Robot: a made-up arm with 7 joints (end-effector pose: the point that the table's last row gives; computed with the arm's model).
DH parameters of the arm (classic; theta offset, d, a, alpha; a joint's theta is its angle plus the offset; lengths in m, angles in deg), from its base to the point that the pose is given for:
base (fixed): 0 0 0 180
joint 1: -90 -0.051 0.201 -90
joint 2: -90 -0.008 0.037 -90
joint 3: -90 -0.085 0.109 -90
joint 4: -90 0.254 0.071 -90
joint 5: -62.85 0 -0.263 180
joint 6: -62.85 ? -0.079 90
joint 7: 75.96 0 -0.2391 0
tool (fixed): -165.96 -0.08 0 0
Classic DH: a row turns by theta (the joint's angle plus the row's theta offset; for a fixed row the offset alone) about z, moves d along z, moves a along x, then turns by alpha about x.
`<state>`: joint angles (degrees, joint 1 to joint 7).
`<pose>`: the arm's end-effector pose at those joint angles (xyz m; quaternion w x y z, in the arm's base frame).
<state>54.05 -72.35 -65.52 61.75 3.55 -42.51 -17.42</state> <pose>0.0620 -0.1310 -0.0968 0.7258 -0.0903 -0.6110 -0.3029</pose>
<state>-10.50 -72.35 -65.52 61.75 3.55 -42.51 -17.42</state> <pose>0.1450 -0.0003 -0.0968 0.7754 0.2499 -0.5649 0.1315</pose>
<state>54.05 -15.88 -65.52 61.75 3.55 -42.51 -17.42</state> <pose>0.2443 0.0012 -0.2205 0.4305 0.2380 -0.7322 -0.4711</pose>
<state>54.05 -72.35 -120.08 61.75 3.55 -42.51 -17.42</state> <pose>0.2999 -0.1067 -0.0310 0.7173 0.1297 -0.6758 0.1092</pose>
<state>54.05 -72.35 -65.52 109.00 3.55 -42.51 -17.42</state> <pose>0.2801 -0.0731 -0.1706 0.4203 0.0665 -0.8109 -0.4017</pose>
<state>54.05 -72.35 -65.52 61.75 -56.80 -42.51 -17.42</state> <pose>0.1482 0.0719 -0.1017 0.4921 -0.4717 -0.4922 -0.5413</pose>
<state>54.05 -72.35 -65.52 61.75 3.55 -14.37 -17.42</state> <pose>-0.0327 -0.0899 -0.0711 0.6386 -0.2780 -0.5753 -0.4290</pose>
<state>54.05 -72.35 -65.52 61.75 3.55 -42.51 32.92</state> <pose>0.1691 0.0416 -0.0861 0.7857 -0.3416 -0.5146 0.0346</pose>
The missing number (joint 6, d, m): 0.461
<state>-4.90 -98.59 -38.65 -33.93 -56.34 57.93 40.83</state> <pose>-0.1277 0.0602 0.2003 0.4098 0.9058 0.0754 -0.0764</pose>
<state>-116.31 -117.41 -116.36 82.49 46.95 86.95 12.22</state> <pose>-0.1363 0.2187 0.0341 0.1567 0.3929 -0.6604 0.6205</pose>
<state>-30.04 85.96 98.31 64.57 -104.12 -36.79 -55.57</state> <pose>-0.1381 0.3096 0.3569 0.7156 -0.5582 0.1476 0.3932</pose>
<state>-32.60 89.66 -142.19 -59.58 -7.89 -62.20 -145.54</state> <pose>0.1075 0.3180 -0.6479 0.2150 0.8330 0.1085 -0.4981</pose>
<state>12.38 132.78 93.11 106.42 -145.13 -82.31 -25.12</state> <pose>-0.1536 0.3907 0.3831 0.7977 -0.2928 0.4569 0.2631</pose>
